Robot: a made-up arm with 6 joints.
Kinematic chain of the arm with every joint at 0, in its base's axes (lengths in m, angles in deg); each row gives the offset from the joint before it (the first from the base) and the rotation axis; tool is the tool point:
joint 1: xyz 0 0 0.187 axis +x
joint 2: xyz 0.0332 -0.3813 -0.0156 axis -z
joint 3: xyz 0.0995 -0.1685 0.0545 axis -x
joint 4: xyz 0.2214 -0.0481 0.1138 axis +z
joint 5: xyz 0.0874 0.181 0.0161 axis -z
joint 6: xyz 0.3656 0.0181 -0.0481 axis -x
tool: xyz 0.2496 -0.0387 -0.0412
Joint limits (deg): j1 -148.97..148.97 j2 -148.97..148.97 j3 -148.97..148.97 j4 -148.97..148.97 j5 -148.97..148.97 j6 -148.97..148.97
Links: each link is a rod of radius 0.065 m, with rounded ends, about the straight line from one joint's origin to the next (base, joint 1, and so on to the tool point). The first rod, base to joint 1, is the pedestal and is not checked.
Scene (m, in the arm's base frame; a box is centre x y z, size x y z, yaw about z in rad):
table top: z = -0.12
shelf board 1: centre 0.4 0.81 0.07 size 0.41 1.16 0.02 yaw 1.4
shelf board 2: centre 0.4 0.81 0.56 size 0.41 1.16 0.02 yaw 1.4
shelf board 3: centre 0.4 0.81 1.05 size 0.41 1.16 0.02 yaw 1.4
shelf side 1: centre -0.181 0.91 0.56 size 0.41 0.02 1 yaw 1.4
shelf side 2: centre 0.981 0.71 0.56 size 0.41 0.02 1 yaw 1.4
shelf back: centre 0.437 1.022 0.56 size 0.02 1.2 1 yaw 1.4
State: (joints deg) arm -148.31 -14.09 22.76 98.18 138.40 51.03
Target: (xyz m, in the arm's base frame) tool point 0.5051 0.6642 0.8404
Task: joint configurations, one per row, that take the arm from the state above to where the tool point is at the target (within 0.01 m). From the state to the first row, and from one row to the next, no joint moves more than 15 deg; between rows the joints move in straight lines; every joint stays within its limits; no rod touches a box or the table.
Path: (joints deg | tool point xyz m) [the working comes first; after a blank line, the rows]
Joints at the target: -116.41 -18.18 21.07 73.89 148.97 49.67
Straight joint move there: touches shelf board 2.

1: -135.20 -20.04 31.33 96.64 135.52 51.72 | 0.7425 0.6625 0.3940
2: -122.10 -25.98 39.89 95.11 132.64 52.40 | 0.7480 0.5547 0.4108
3: -108.99 -31.93 48.46 93.57 129.76 53.09 | 0.7326 0.4658 0.3995
4: -95.88 -37.87 57.02 92.03 126.87 53.77 | 0.6974 0.4017 0.3721
5: -82.77 -43.82 65.59 90.50 123.99 54.46 | 0.6444 0.3630 0.3404
6: -86.51 -44.47 54.20 76.00 132.32 52.70 | 0.6265 0.4377 0.5207
7: -90.25 -45.12 42.81 61.51 140.64 50.95 | 0.5682 0.4415 0.7012
8: -93.99 -45.78 31.43 47.02 148.97 49.20 | 0.4585 0.3942 0.8403
9: -105.20 -31.98 26.25 60.45 148.97 49.43 | 0.4957 0.5266 0.8465
10: -116.41 -18.18 21.07 73.89 148.97 49.67 | 0.5051 0.6641 0.8404

